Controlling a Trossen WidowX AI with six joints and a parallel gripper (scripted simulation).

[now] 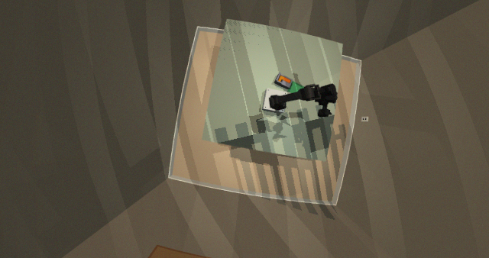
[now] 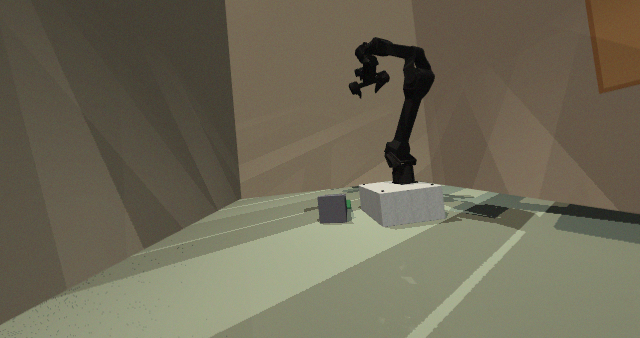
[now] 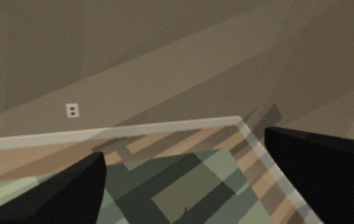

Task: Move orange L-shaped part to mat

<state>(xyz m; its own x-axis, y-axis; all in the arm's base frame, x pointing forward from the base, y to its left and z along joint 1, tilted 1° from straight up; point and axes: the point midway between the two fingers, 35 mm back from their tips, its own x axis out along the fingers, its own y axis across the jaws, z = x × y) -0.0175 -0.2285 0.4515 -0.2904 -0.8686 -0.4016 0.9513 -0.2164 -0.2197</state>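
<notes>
My gripper tip is 490 mm above the orange L-shaped part, 290 mm short of it and 220 mm to the right of it.
</notes>
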